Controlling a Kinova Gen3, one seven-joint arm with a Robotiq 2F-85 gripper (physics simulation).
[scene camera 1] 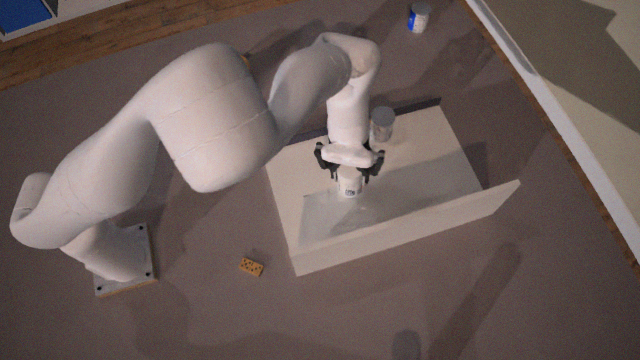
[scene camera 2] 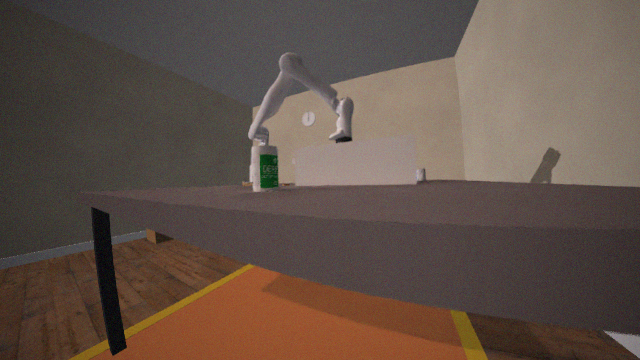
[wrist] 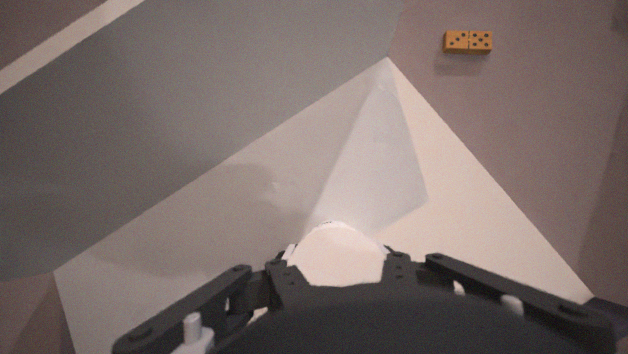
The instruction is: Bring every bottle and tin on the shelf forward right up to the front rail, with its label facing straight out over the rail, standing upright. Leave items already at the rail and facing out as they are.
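Frame: origin at the arm's base, x ahead, y left, z up, level; metres.
Where they show: gripper, between the fingertips: [scene camera 1: 350, 180] [wrist: 333, 254]; arm's base, origin of its link: [scene camera 1: 125, 260].
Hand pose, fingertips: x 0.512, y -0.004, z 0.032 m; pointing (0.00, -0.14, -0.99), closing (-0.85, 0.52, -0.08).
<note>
Things, the pixels of their top centre, and the offset from my fingertips. "spot": a spot on its surface instead.
- white tin with a plain white lid, centre of its top: [wrist: 333, 282] [scene camera 1: 350, 167] dx +0.000, dy +0.002, dz +0.056 m
- grey-lidded tin, centre of its top: [scene camera 1: 383, 115] dx +0.123, dy +0.110, dz +0.027 m
- tall back panel, a spot on its surface: [wrist: 200, 110] [scene camera 1: 386, 231] spot: dx +0.017, dy -0.142, dz +0.037 m
- orange domino, centre of its top: [wrist: 469, 39] [scene camera 1: 250, 266] dx -0.256, dy -0.093, dz -0.047 m
- blue-and-white tin, centre of its top: [scene camera 1: 421, 8] dx +0.377, dy +0.410, dz +0.015 m
- green-labelled bottle, a spot on its surface: [scene camera 2: 269, 171] spot: dx -0.037, dy -0.466, dz -0.012 m
A white tin with a plain white lid [scene camera 1: 350, 186] [wrist: 337, 260] stands upright on the pale shelf [scene camera 1: 435, 137] [wrist: 470, 220], between the rail and the tall back panel. Dark print on its side faces the panel. My gripper [scene camera 1: 350, 177] [wrist: 333, 254] points down with its fingers closed against both sides of this tin; in scene camera 2 its fingers are hidden behind the panel. A grey-lidded tin [scene camera 1: 382, 125] stands upright close to the dark front rail [scene camera 1: 419, 106] [wrist: 607, 306]; its label is not readable and my arm is right beside it.
The tall back panel [scene camera 1: 400, 232] [scene camera 2: 355, 162] [wrist: 200, 110] stands along the shelf's far side from the rail. An orange domino [scene camera 1: 251, 266] [wrist: 468, 42] lies off the shelf. A blue-and-white tin [scene camera 1: 419, 19] and a green-labelled bottle [scene camera 2: 269, 171] stand on the table away from the shelf.
</note>
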